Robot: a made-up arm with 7 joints. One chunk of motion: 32 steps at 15 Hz.
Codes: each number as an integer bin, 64 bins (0 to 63) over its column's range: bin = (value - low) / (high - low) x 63, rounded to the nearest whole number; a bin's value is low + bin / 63 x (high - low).
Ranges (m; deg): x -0.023..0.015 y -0.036..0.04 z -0.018..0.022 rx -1.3..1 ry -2.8..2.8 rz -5..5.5
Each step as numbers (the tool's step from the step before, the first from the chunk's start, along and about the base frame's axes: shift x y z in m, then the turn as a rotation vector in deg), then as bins.
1 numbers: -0.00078 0.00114 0.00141 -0.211 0.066 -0.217
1 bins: 37 31 31 30 32 29
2 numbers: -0.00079 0.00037 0.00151 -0.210 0.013 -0.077
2 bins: 37 30 31 30 32 30
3 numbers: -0.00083 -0.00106 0.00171 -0.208 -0.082 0.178
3 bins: 37 29 31 30 31 31
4 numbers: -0.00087 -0.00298 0.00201 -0.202 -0.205 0.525
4 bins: 37 27 32 30 29 33
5 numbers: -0.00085 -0.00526 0.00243 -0.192 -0.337 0.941
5 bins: 37 25 32 30 28 36
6 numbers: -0.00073 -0.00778 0.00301 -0.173 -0.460 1.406
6 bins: 37 23 33 31 26 38
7 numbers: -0.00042 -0.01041 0.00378 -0.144 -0.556 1.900
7 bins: 37 21 34 32 25 41
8 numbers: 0.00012 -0.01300 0.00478 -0.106 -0.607 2.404
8 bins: 38 19 36 33 25 44
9 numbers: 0.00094 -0.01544 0.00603 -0.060 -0.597 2.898
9 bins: 40 17 38 34 25 47
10 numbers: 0.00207 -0.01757 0.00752 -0.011 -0.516 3.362
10 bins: 42 15 40 35 26 50
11 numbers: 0.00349 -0.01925 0.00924 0.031 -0.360 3.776
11 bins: 44 14 43 36 27 53
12 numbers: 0.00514 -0.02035 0.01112 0.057 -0.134 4.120
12 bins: 47 13 46 37 30 55
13 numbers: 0.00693 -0.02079 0.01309 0.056 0.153 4.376
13 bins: 50 13 49 37 33 56
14 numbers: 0.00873 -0.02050 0.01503 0.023 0.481 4.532
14 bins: 53 13 52 36 37 57
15 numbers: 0.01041 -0.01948 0.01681 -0.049 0.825 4.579
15 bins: 55 14 55 34 41 57
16 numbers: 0.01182 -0.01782 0.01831 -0.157 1.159 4.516
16 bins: 58 15 57 31 45 57
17 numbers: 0.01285 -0.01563 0.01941 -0.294 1.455 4.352
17 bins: 59 17 59 28 48 56
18 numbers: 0.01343 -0.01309 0.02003 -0.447 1.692 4.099
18 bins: 60 19 60 23 51 55
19 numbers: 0.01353 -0.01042 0.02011 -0.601 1.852 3.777
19 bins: 61 21 60 19 52 53
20 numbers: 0.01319 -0.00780 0.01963 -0.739 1.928 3.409
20 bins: 60 23 59 15 53 50
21 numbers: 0.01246 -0.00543 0.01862 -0.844 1.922 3.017
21 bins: 59 25 58 12 53 48
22 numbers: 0.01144 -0.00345 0.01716 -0.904 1.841 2.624
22 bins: 57 27 55 11 52 46
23 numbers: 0.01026 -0.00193 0.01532 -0.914 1.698 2.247
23 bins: 55 28 52 11 51 43
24 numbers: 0.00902 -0.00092 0.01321 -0.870 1.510 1.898
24 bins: 53 29 49 12 48 41
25 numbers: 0.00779 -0.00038 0.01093 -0.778 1.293 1.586
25 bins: 51 30 46 14 46 40
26 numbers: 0.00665 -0.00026 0.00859 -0.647 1.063 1.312
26 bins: 49 30 42 18 43 38
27 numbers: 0.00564 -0.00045 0.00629 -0.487 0.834 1.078
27 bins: 47 29 38 22 41 36
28 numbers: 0.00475 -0.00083 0.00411 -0.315 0.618 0.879
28 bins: 46 29 35 27 38 35
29 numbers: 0.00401 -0.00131 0.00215 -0.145 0.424 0.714
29 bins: 45 29 32 32 36 34
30 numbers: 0.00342 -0.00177 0.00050 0.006 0.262 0.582
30 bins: 44 28 29 36 34 33
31 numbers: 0.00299 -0.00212 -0.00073 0.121 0.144 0.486
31 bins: 43 28 27 39 33 33
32 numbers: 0.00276 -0.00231 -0.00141 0.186 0.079 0.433
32 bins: 43 28 26 41 32 33
